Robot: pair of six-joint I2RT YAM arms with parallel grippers.
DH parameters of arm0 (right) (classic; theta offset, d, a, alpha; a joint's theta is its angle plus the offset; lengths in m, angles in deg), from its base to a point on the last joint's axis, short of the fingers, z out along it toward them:
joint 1: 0 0.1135 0.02 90
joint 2: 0 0 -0.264 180
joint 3: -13.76 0 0.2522 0
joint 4: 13.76 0 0.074 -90
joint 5: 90 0 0 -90
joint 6: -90 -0.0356 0 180
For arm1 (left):
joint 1: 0 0.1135 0.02 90
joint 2: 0 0 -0.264 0
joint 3: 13.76 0 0.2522 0
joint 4: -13.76 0 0.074 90
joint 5: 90 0 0 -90
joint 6: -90 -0.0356 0 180
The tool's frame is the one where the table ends.
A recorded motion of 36 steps. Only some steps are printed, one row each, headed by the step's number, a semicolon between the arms.
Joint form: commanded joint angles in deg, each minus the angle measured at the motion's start. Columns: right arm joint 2, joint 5, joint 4, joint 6, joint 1, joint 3; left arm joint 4, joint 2, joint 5, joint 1, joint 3, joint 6.
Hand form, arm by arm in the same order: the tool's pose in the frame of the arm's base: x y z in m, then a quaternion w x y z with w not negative. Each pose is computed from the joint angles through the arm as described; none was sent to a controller.
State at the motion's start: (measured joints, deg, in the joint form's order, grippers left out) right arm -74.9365 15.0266 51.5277 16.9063 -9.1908 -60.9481; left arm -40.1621 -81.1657 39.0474 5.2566 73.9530 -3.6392
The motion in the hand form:
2: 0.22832 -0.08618 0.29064 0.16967 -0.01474 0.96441 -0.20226; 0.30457 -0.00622 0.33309 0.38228 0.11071 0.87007 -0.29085
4: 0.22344 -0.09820 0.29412 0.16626 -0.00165 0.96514 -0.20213; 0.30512 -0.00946 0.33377 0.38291 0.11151 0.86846 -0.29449
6: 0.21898 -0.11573 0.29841 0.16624 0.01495 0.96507 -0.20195; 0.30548 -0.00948 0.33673 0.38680 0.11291 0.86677 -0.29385
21: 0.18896 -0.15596 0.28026 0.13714 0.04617 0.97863 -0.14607; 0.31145 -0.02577 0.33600 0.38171 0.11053 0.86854 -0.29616
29: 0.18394 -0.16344 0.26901 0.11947 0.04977 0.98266 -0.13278; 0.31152 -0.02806 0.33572 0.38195 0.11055 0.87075 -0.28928
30: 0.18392 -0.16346 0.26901 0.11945 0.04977 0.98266 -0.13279; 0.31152 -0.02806 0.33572 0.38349 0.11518 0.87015 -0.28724
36: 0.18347 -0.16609 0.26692 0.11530 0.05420 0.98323 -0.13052; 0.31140 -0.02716 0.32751 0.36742 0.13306 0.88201 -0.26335
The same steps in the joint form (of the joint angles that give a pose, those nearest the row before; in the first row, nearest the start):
2: 1.81 0.01 2.52 6.98 -9.32 -3.21; 3.95 0.04 -0.63 -2.26 -0.04 3.20
4: 1.81 -0.95 3.13 8.40 -12.50 -4.00; 4.48 0.04 -0.64 -2.88 -0.04 3.90
6: 1.20 -2.54 3.14 10.50 -16.88 -5.31; 4.48 0.04 -0.64 -2.88 0.48 3.90
21: 0.14 -10.90 4.90 17.46 -29.74 -3.04; 6.06 -1.01 -2.92 -6.14 1.02 6.80
29: -1.00 -11.60 4.90 19.04 -31.94 -1.72; 6.06 -1.01 -4.07 -6.66 1.02 6.80
30: -1.00 -11.60 4.90 19.04 -31.94 -1.72; 6.06 -1.01 -4.07 -6.66 1.02 6.19
36: -1.53 -11.60 4.90 19.04 -32.47 -1.72; 3.17 -1.79 -5.82 -6.66 1.02 1.99

